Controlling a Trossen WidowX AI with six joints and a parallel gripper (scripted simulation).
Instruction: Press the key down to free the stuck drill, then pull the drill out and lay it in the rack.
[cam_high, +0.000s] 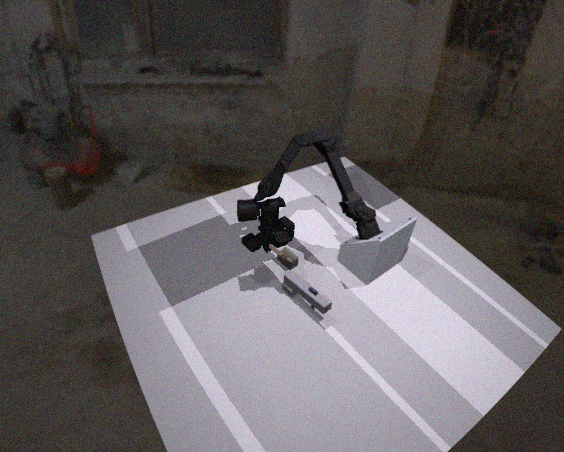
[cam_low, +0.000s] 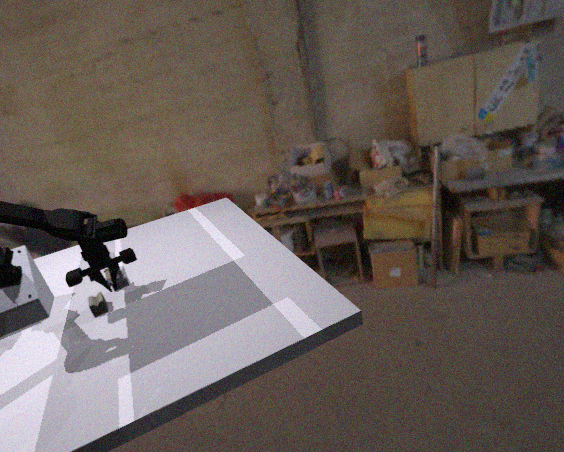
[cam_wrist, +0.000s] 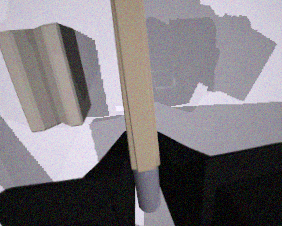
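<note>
The drill is 10 mm behind my gripper tip, 40 mm to the left of it and 30 mm above it. Round my gripper tip: grey housing: 30 mm behind, 210 mm to the left, 10 mm below; then blue key: 40 mm behind, 240 mm to the left, 10 mm below; then rack: 70 mm behind, 30 mm to the left, 40 mm below.
</note>
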